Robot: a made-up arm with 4 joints.
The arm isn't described. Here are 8 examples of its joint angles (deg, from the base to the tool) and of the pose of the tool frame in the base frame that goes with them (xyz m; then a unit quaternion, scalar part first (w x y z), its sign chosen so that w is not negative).
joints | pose
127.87 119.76 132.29 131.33 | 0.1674 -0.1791 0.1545 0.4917 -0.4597 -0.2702 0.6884
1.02 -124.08 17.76 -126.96 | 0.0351 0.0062 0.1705 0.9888 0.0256 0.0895 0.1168
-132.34 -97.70 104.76 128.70 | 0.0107 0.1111 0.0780 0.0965 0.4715 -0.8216 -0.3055
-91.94 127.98 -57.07 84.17 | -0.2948 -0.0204 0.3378 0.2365 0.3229 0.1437 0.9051
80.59 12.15 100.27 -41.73 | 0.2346 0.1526 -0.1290 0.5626 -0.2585 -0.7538 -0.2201
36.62 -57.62 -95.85 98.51 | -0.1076 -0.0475 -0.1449 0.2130 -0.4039 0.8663 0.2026
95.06 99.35 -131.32 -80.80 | 0.4534 -0.1384 0.1652 0.1080 0.9416 0.3031 0.0995
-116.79 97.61 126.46 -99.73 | -0.2923 -0.2740 0.1082 0.0496 -0.9936 0.0886 0.0492
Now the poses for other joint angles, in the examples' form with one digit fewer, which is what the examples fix.
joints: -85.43 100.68 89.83 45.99
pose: -0.265 0.063 0.249 0.921 0.376 0.072 -0.070
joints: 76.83 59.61 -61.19 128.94
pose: 0.368 0.102 -0.086 0.870 -0.407 0.274 -0.042
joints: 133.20 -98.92 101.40 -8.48
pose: -0.054 0.142 -0.053 0.750 -0.599 0.231 -0.162
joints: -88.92 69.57 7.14 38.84
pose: -0.385 0.075 0.124 0.722 0.214 0.159 0.638
